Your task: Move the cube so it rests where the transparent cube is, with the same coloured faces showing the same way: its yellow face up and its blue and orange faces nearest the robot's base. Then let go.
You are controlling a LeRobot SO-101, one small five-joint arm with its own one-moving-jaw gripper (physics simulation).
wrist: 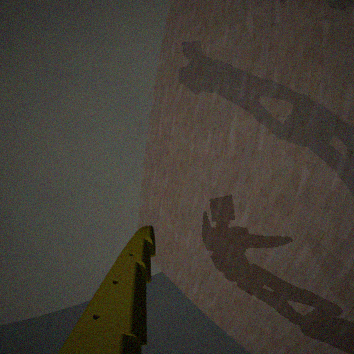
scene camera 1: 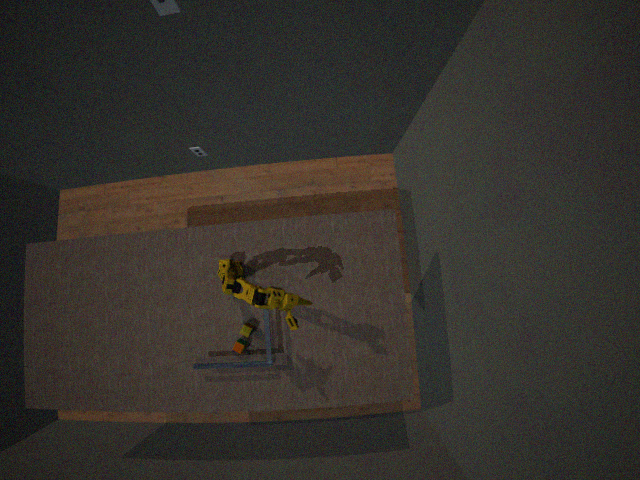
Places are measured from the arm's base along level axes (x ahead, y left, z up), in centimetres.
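Pixels of known places: hand, its tool point: (wrist: 153,236) (scene camera 1: 310,303); arm's base, origin of its link: (scene camera 1: 232,276).
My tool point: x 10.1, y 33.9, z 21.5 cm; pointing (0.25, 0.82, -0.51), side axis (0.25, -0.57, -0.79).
For each thing: its middle in the pictures, then the offset to it from my tool point. "pt": a spot on its surface instead. Level surfaces: height alone.
- yellow top, height of its surface: dz -17.5 cm
- cube, middle of its body: (scene camera 1: 240,346) dy -31.4, dx +18.3, dz -19.5 cm
- blue bar, a spot on its surface: (scene camera 1: 232,365) pt dy -33.4, dx +24.3, dz -15.5 cm
Two small cube shapes stand close together on the table below the arm in the scene view. The one nearer the base shows a yellow top (scene camera 1: 246,330) and looks like the transparent cube. The other, the cube (scene camera 1: 239,346), shows orange with a green strip beside it. They are small and dim, so their lower faces cannot be made out. My gripper (scene camera 1: 303,315) is fully open and empty, held above the table to the right of both. In the wrist view one notched jaw shows; neither cube shows there.
A blue bar (scene camera 1: 232,365) lies below the cubes in the scene view, meeting another blue bar (scene camera 1: 268,338) at a corner right of them. The table top (scene camera 1: 103,320) carries shadows of the arm and bars. Its right edge lies beyond the gripper, near the wall.
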